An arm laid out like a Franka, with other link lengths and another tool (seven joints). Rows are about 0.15 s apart.
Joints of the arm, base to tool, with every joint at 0 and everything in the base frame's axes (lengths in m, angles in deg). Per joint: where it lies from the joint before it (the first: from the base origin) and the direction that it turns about. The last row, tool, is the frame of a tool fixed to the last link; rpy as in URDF.
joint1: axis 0 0 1 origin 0.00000 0.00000 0.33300
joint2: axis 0 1 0 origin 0.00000 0.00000 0.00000
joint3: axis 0 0 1 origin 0.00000 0.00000 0.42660
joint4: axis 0 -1 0 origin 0.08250 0.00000 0.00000
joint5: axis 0 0 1 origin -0.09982 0.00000 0.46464
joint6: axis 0 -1 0 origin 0.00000 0.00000 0.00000
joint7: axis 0 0 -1 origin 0.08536 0.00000 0.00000
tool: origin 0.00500 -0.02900 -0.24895 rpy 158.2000 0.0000 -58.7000
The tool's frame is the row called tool.
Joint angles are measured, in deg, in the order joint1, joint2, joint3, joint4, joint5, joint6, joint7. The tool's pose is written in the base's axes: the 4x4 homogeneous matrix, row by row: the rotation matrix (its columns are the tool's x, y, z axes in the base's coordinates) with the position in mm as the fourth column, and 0 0 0 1 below. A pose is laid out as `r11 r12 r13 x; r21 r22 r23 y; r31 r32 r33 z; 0 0 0 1`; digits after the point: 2 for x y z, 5 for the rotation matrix.
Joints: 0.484, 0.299, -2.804, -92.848, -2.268, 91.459, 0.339
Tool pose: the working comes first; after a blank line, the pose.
Where each joint sits with the arm in this pose, in the base's axes (m; each line is computed from the numbers above, not from the rounded line before):
joint1: 0.0000 0.0000 0.3330
joint2: 0.0000 0.0000 0.3330
joint3: 0.0022 0.0000 0.7596
joint4: 0.0847 -0.0033 0.7592
joint5: 0.5537 -0.0223 0.8333
joint6: 0.5537 -0.0223 0.8333
joint7: 0.6389 -0.0257 0.8308
the tool: 0.6349 -0.0645 0.5832

0.48101 -0.80200 -0.35416 634.94; -0.87651 -0.43118 -0.21403 -64.46; 0.01894 0.41337 -0.91036 583.18; 0 0 0 1
